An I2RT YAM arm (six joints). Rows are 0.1 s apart.
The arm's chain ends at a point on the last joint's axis. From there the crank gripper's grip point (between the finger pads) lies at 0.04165 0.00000 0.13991 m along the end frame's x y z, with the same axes.
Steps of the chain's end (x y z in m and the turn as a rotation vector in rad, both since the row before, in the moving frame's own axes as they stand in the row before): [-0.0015 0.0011 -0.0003 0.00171 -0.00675 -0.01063]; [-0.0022 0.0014 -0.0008 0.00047 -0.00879 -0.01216]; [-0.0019 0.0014 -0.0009 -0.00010 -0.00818 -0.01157]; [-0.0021 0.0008 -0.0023 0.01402 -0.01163 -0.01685]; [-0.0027 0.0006 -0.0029 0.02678 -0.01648 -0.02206]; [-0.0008 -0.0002 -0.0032 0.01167 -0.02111 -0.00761]
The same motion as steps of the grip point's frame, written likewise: [-0.0024 0.0004 0.0000 0.00171 -0.00675 -0.01063]; [-0.0034 0.0008 -0.0004 0.00047 -0.00879 -0.01216]; [-0.0030 0.0009 -0.0006 -0.00010 -0.00818 -0.01157]; [-0.0038 -0.0019 -0.0018 0.01402 -0.01163 -0.01685]; [-0.0051 -0.0040 -0.0023 0.02678 -0.01648 -0.02206]; [-0.0038 -0.0021 -0.0024 0.01167 -0.02111 -0.00761]
